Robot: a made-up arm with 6 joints.
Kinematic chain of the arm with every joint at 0, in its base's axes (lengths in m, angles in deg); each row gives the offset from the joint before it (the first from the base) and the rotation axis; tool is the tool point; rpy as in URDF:
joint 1: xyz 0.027 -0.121 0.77 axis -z
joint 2: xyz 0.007 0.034 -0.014 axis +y
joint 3: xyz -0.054 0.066 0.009 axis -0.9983 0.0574 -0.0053
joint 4: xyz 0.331 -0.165 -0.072 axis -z
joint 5: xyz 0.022 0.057 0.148 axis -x
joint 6: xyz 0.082 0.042 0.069 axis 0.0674 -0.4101 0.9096
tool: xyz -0.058 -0.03 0.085 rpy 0 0 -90
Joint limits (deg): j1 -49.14..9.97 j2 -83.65..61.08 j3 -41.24..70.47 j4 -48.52..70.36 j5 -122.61..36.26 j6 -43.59..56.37
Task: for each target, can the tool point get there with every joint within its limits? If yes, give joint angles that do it. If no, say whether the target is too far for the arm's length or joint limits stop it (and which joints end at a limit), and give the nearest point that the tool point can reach.
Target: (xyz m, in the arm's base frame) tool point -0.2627 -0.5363 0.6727
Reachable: no: joint limits stop it (at a limit: joint 1, joint 2, joint 3, joint 6) | nearest point 0.0306 -0.3071 0.5480 | short by 0.393 m
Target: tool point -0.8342 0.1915 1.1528
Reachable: no: too far | nearest point -0.2928 -0.0049 1.1199 | short by 0.577 m
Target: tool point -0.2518 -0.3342 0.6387
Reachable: no: joint limits stop it (at a limit: joint 1, joint 2, joint 3, joint 4, joint 6) | nearest point -0.0014 -0.2601 0.5323 | short by 0.282 m
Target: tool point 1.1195 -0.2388 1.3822
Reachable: no: too far | nearest point 0.5167 -0.1197 1.0291 | short by 0.709 m
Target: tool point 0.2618 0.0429 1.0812
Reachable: yes | joints -11.81 -8.23 55.01 38.99 -40.57 14.64
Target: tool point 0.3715 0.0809 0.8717
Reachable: yes | joints -37.16 19.52 1.11 14.78 -16.24 -0.73
